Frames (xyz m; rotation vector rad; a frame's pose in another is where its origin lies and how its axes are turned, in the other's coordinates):
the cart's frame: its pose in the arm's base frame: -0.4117 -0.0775 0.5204 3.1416 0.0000 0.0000
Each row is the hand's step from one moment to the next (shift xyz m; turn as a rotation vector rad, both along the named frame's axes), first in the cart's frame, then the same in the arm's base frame.
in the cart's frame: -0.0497 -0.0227 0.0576 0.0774 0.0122 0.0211
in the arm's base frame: -0.0497 0.0227 -0.0576 0.0774 -0.0122 -0.0211
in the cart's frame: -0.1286 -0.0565 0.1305 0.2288 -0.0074 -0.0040
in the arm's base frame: -0.1286 0.0565 -0.1305 0.2288 0.0074 0.0040
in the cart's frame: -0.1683 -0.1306 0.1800 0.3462 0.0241 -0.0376
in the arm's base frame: -0.1683 0.1306 -0.1800 0.3462 -0.0241 0.0376
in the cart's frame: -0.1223 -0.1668 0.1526 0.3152 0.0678 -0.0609
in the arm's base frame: -0.1223 0.1668 -0.1526 0.3152 -0.0678 0.0609
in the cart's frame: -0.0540 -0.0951 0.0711 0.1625 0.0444 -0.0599
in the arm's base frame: -0.0540 0.0951 -0.0711 0.1625 -0.0444 0.0599
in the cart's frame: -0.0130 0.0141 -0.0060 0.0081 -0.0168 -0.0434
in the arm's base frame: -0.0130 -0.0141 0.0060 0.0081 0.0168 0.0434
